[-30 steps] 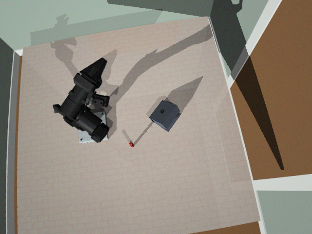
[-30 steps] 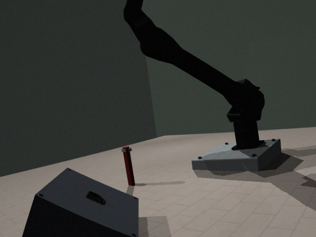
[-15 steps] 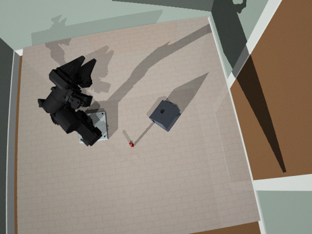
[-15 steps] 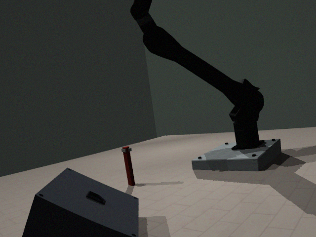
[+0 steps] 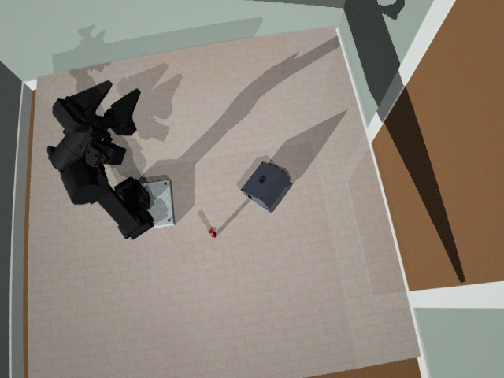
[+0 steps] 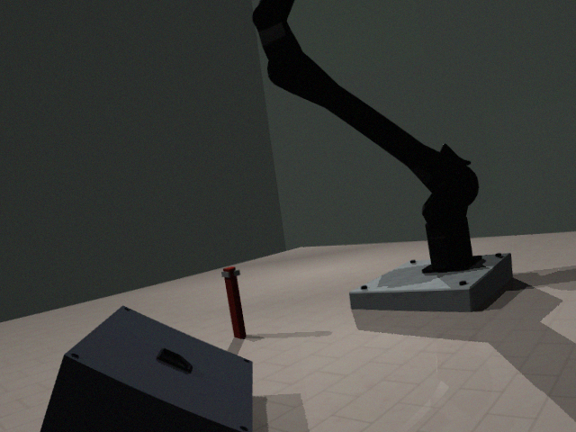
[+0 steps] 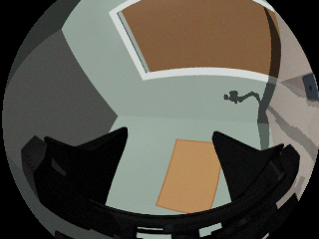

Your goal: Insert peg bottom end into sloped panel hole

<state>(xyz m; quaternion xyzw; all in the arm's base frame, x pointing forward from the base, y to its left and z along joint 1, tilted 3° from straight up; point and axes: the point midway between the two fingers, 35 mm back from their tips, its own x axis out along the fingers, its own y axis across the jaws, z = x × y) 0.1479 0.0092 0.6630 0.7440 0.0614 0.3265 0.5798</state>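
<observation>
Now: gripper tip 64 cm above the peg, 15 cm to the left of it and 4 cm short of it. Also, from my gripper tip: sloped panel 67 cm below, 24 cm ahead, 1 cm to the right.
</observation>
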